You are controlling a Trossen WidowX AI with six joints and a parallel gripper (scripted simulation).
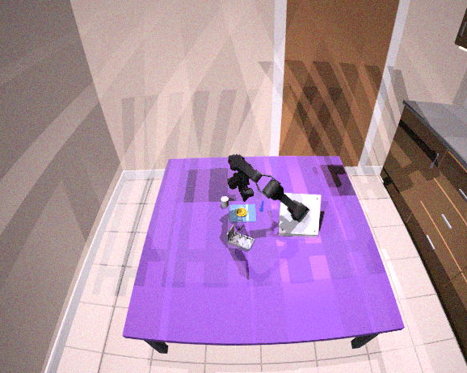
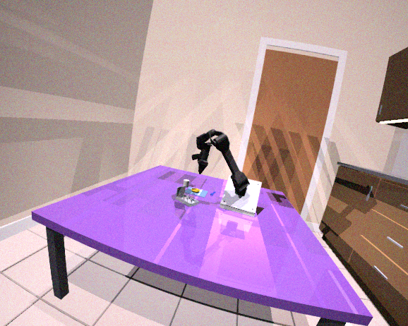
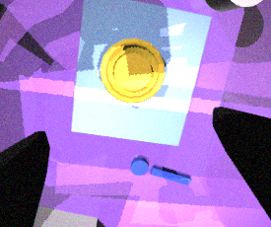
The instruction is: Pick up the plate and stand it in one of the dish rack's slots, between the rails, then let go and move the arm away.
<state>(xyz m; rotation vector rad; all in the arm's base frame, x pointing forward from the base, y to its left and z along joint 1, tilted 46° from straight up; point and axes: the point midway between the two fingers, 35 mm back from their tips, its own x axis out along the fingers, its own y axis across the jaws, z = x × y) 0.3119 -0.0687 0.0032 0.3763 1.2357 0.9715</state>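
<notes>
The yellow plate is 13 cm below my gripper tip and 1 cm ahead of it. The rest, counted from my gripper tip: blue utensil: 14 cm below, 11 cm behind, 7 cm to the right; light blue mat: 15 cm below, 1 cm to the right; white cup: 12 cm below, 12 cm ahead, 7 cm to the right.
</notes>
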